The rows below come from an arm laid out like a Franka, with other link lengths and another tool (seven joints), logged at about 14 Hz.
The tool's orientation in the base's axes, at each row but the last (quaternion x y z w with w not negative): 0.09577, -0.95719, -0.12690, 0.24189; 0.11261, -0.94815, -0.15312, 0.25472; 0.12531, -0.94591, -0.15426, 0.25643; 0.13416, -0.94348, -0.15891, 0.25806; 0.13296, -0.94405, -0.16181, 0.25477; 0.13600, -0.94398, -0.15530, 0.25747; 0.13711, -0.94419, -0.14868, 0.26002; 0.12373, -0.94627, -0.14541, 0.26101; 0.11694, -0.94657, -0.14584, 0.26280
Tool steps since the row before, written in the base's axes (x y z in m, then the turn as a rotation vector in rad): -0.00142, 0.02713, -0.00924, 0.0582, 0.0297, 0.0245; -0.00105, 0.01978, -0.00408, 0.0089, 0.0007, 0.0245; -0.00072, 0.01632, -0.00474, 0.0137, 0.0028, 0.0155; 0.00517, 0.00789, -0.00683, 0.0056, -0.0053, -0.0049; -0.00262, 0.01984, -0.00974, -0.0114, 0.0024, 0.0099; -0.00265, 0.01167, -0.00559, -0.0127, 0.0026, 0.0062; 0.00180, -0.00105, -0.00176, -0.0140, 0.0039, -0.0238; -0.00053, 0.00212, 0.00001, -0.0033, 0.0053, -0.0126; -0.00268, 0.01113, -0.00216, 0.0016, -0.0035, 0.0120
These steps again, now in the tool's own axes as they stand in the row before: -0.00947, 0.02326, 0.01389, -0.0468, 0.0282, -0.0434; -0.00671, 0.01707, 0.00851, 0.0033, 0.0080, -0.0246; -0.00667, 0.01346, 0.00798, -0.0054, 0.0059, -0.0193; -0.00997, 0.00380, 0.00466, -0.0051, -0.0076, -0.0002; -0.00870, 0.01491, 0.01406, 0.0131, 0.0078, -0.0016; -0.00421, 0.00911, 0.00858, 0.0124, 0.0069, 0.0022; -0.00193, -0.00191, 0.00027, -0.0004, -0.0023, 0.0278; -0.00021, 0.00205, 0.00072, -0.0047, 0.0012, 0.0132; -0.00208, 0.01001, 0.00558, 0.0053, 0.0006, -0.0114
